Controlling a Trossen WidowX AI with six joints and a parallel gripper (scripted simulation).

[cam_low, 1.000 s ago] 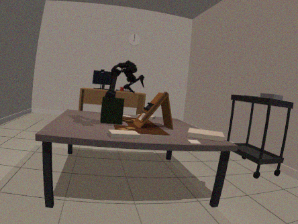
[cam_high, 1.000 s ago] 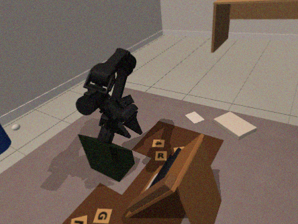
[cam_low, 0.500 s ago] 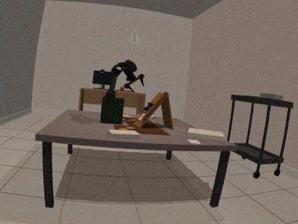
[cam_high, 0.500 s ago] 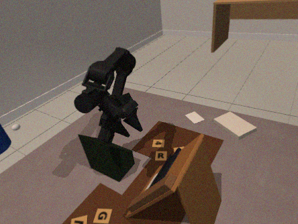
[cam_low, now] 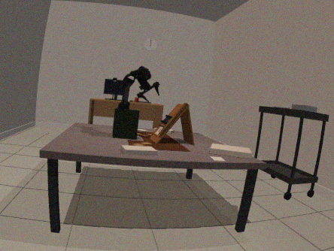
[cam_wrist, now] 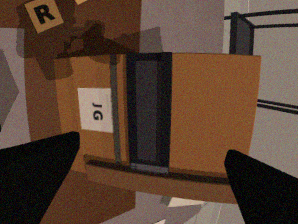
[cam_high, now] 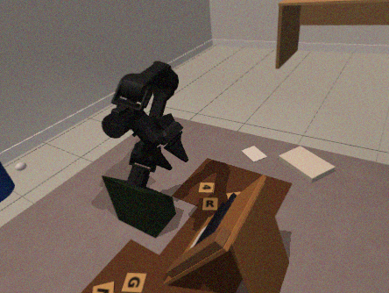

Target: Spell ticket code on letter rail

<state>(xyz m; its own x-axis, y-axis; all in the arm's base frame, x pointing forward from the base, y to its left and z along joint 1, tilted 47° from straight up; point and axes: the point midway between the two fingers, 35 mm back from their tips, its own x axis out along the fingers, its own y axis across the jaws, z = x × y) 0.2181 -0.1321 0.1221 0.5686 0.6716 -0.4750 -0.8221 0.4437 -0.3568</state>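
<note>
The tan letter tile is 30 cm below my gripper tip, 22 cm to the right of it and 5 cm behind it. The rest, counted from my gripper tip: white ticket (23 cm below, 6 cm ahead, 2 cm to the right); brown mat (30 cm below, 2 cm behind, 1 cm to the left).
</note>
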